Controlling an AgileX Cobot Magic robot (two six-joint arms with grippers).
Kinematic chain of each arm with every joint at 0, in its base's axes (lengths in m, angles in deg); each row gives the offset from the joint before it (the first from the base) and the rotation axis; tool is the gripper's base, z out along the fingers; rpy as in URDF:
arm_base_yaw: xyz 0 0 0.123 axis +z
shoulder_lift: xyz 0 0 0 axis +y
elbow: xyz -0.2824 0 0.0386 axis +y
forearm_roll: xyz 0.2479 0 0.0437 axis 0.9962 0 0.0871
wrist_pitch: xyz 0 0 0 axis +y
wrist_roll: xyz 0.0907 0 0.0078 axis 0.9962 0 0.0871
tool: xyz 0 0 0 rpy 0 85 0
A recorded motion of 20 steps. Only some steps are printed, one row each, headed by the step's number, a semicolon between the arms.
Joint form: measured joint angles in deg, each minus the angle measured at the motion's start. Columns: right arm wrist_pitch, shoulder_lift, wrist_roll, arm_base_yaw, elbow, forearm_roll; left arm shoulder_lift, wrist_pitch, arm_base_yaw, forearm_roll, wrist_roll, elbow.
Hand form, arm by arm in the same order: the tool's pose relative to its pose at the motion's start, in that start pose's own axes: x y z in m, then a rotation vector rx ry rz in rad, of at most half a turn. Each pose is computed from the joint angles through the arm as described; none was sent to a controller.
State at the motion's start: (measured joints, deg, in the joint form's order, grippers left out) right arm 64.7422 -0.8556 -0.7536 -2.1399 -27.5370 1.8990; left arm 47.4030 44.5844 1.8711 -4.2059 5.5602 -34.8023
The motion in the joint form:
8: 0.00 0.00 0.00 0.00 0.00 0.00; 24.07 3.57 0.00 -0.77 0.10 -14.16
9: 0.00 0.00 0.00 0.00 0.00 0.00; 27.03 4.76 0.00 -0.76 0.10 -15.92
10: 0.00 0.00 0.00 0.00 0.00 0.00; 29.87 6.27 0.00 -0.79 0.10 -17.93
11: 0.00 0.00 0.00 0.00 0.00 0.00; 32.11 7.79 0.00 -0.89 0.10 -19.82
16: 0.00 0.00 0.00 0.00 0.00 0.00; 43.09 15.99 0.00 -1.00 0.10 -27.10
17: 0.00 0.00 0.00 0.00 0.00 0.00; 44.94 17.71 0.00 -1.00 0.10 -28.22
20: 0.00 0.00 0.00 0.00 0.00 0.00; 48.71 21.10 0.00 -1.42 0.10 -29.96
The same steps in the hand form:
8: 0.0000 0.0000 0.0000 0.0000 0.0000 0.0000; -0.0625 0.0046 0.0589 0.0231 0.2336 -0.0176
9: 0.0000 0.0000 0.0000 0.0000 0.0000 0.0000; -0.0676 0.0053 0.0683 0.0261 0.2751 -0.0187
10: 0.0000 0.0000 0.0000 0.0000 0.0000 0.0000; -0.0732 0.0058 0.0768 0.0299 0.3157 -0.0199
11: 0.0000 0.0000 0.0000 0.0000 0.0000 0.0000; -0.0784 0.0061 0.0830 0.0342 0.3481 -0.0216
16: 0.0000 0.0000 0.0000 0.0000 0.0000 0.0000; -0.0896 0.0077 0.1196 0.0543 0.5545 -0.0273
17: 0.0000 0.0000 0.0000 0.0000 0.0000 0.0000; -0.0899 0.0079 0.1260 0.0583 0.5971 -0.0282
20: 0.0000 0.0000 0.0000 0.0000 0.0000 0.0000; -0.0877 0.0077 0.1398 0.0720 0.6905 -0.0360

